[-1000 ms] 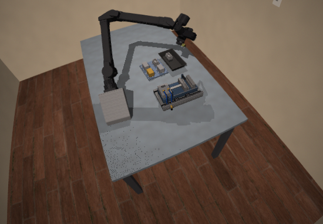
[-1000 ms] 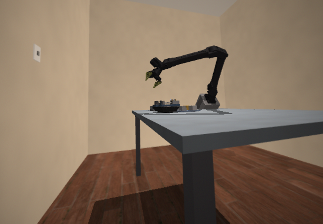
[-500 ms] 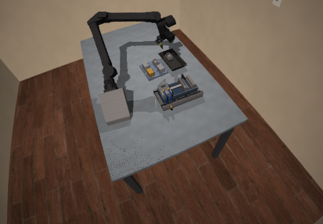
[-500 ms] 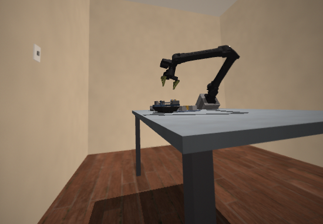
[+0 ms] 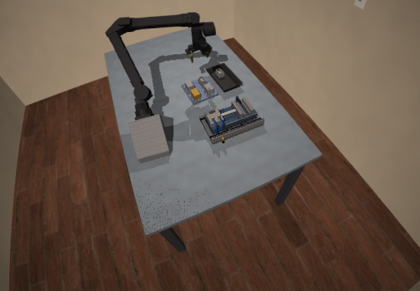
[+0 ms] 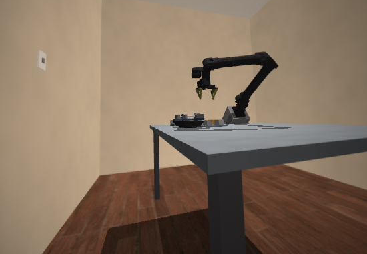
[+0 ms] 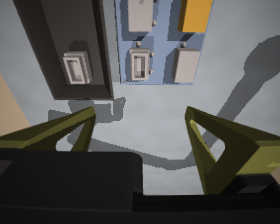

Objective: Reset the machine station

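The yellow brass blank is 17 cm below my hand, 11 cm to the right of it and 7 cm behind it. From my hand the other things lie so: blue vise base (35 cm to the right, 15 cm below, 7 cm ahead).
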